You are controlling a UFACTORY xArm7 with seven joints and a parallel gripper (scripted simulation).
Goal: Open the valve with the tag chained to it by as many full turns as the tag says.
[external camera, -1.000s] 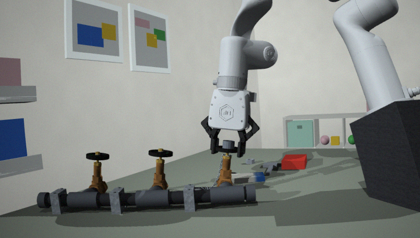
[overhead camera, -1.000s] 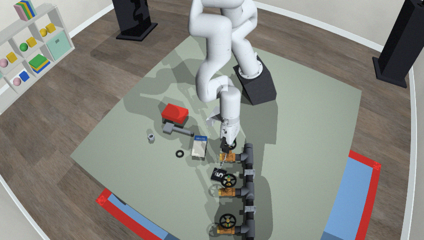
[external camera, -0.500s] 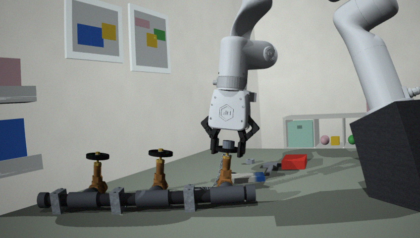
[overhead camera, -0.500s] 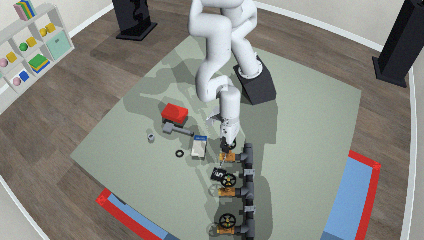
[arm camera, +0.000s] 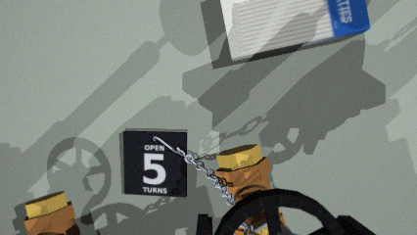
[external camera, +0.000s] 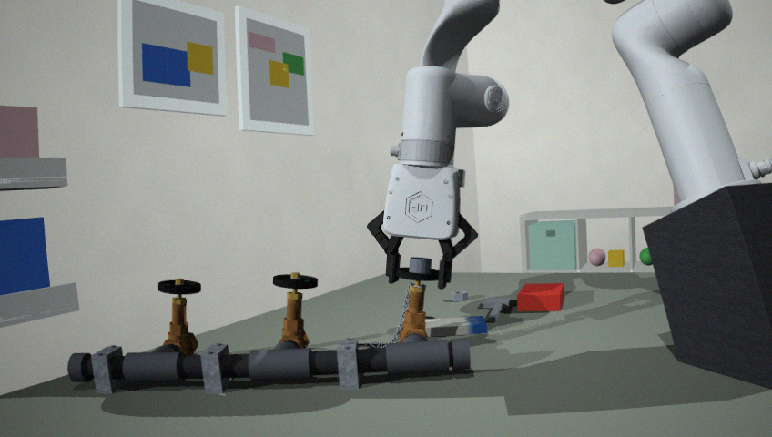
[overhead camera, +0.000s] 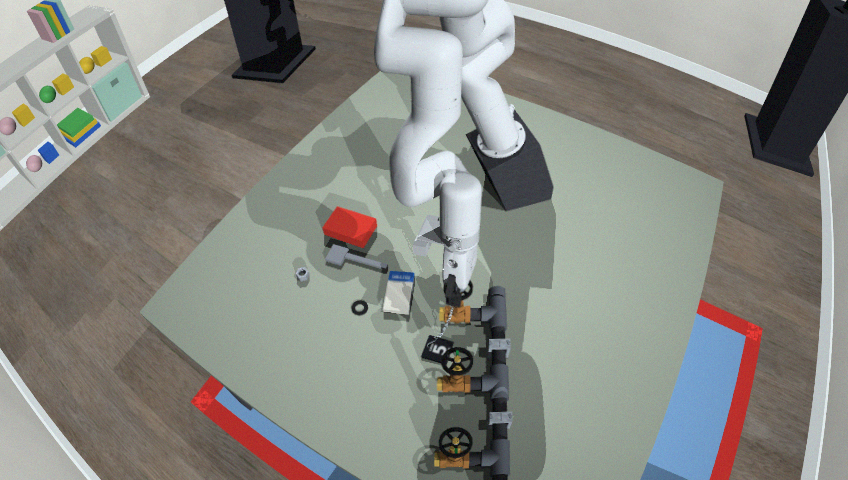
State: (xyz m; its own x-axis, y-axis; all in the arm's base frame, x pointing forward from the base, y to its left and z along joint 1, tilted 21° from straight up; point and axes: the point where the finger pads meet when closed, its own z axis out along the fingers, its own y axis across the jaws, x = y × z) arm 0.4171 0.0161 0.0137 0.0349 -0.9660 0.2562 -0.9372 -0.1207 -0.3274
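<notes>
Now: the grey cap 20 mm above my hand. Round my hand: black washer 50 mm ahead, 230 mm to the right, 120 mm below; blue box 10 mm behind, 150 mm to the right, 110 mm below; black tag 100 mm ahead, 20 mm to the right, 120 mm below.
</notes>
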